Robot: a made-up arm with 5 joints.
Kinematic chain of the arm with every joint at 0, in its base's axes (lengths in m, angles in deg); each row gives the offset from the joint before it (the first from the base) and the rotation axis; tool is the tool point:
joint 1: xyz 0 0 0.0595 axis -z
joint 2: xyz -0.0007 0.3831 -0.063 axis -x
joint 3: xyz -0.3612 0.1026 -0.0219 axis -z
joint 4: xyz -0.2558 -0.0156 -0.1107 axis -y
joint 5: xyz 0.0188 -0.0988 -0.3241 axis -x
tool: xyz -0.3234 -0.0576 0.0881
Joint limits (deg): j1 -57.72..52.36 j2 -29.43..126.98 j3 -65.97..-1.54 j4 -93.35..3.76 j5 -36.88..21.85
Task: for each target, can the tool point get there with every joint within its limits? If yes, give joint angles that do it. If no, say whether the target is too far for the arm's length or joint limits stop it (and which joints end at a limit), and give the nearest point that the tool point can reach.
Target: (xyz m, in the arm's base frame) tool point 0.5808 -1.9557 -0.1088
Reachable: no: too far | nearest point -0.2166 -0.6971 -0.0349 | short by 1.492 m
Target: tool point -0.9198 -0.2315 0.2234
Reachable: yes | joints -22.31 73.48 -16.73 -36.51 -29.76
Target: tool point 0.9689 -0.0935 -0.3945
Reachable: no: joint limits stop it (at a limit: joint 1, joint 3, joint 4, joint 5) | nearest point -0.0062 -0.4542 -0.1972 | short by 1.058 m
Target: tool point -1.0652 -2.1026 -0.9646
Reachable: no: too far | nearest point -0.6891 -0.7262 -0.3025 | short by 1.573 m
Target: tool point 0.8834 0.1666 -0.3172
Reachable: no: joint limits stop it (at a limit: joint 1, joint 2, joint 3, joint 4) | nearest point 0.3771 0.7855 0.2126 | short by 0.959 m
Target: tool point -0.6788 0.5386 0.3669
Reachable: yes | joints -2.91 100.28 -42.12 -78.92 -3.91
